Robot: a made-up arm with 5 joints. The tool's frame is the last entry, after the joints.
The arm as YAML. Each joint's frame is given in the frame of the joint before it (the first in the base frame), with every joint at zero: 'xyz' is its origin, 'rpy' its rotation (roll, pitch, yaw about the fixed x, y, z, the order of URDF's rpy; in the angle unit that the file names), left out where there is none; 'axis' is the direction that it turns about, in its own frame. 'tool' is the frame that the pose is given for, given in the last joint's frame.
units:
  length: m
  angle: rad
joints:
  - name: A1
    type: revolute
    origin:
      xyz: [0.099, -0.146, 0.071]
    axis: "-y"
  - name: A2
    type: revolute
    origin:
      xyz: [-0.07, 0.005, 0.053]
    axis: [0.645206, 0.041, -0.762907]
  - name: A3
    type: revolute
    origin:
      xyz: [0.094, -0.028, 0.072]
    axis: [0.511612, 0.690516, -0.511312]
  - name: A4
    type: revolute
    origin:
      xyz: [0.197, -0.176, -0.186]
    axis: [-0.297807, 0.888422, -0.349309]
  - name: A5
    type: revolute
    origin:
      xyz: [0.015, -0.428, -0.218]
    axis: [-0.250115, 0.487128, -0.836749]
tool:
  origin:
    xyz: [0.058, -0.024, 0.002]
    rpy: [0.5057, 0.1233, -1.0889]
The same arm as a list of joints. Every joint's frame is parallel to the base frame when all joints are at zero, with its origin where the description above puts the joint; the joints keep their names.
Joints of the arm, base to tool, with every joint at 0 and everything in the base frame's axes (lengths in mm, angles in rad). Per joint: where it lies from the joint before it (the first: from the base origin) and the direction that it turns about. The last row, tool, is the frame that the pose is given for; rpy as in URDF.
A1: axis 0 -1 0 offset 99 -146 71
A2: axis 0.645206 0.041 -0.762907 offset -70 5 53
A3: axis 0.511612 0.690516 -0.511312 offset 94 -28 72
A4: axis -0.297807 0.888422 -0.349309 offset 197 -176 -186
A5: axis -0.250115 0.487128 -0.836749 offset 15 -428 -218
tool: offset 58 -24 2 rpy 0.5057 0.1233 -1.0889

